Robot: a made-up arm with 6 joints. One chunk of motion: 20 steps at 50 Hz.
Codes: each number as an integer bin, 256 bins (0 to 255) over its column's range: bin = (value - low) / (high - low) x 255, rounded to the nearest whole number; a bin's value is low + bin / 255 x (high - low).
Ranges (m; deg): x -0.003..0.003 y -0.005..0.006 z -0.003..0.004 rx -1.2..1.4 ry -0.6..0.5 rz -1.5..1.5
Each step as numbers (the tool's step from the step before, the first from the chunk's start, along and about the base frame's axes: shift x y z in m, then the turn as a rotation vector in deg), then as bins.
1 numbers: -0.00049 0.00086 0.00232 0.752 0.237 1.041
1 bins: 107 136 194 191 194 216
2 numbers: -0.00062 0.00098 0.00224 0.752 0.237 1.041
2 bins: 101 139 191 191 194 216
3 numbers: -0.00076 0.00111 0.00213 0.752 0.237 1.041
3 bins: 95 142 187 191 194 216
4 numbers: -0.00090 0.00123 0.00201 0.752 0.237 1.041
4 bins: 89 144 183 191 194 216
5 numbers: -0.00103 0.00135 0.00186 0.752 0.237 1.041
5 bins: 84 147 177 191 194 216
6 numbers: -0.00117 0.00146 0.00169 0.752 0.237 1.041
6 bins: 78 150 171 191 194 216
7 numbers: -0.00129 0.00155 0.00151 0.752 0.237 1.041
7 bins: 73 152 164 191 194 216
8 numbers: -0.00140 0.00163 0.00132 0.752 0.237 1.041
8 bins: 68 154 157 191 194 216
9 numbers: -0.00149 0.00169 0.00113 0.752 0.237 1.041
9 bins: 64 155 150 191 194 216
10 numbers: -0.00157 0.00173 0.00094 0.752 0.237 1.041
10 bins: 61 156 144 191 194 216
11 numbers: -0.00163 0.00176 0.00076 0.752 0.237 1.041
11 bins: 58 157 137 191 194 216
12 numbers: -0.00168 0.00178 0.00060 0.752 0.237 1.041
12 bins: 56 157 131 191 194 216
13 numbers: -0.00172 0.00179 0.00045 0.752 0.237 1.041
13 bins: 54 157 126 191 194 216
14 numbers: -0.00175 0.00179 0.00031 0.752 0.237 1.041
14 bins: 53 157 121 191 194 216
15 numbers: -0.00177 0.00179 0.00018 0.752 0.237 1.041
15 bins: 52 157 116 191 194 216
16 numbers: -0.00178 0.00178 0.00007 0.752 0.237 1.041
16 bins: 52 157 112 191 194 216
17 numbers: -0.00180 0.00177 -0.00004 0.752 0.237 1.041
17 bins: 51 157 108 191 194 216
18 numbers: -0.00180 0.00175 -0.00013 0.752 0.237 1.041
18 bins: 51 156 105 191 194 216
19 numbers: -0.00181 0.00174 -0.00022 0.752 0.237 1.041
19 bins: 51 156 101 191 194 216
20 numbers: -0.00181 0.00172 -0.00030 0.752 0.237 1.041
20 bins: 51 156 98 191 194 216
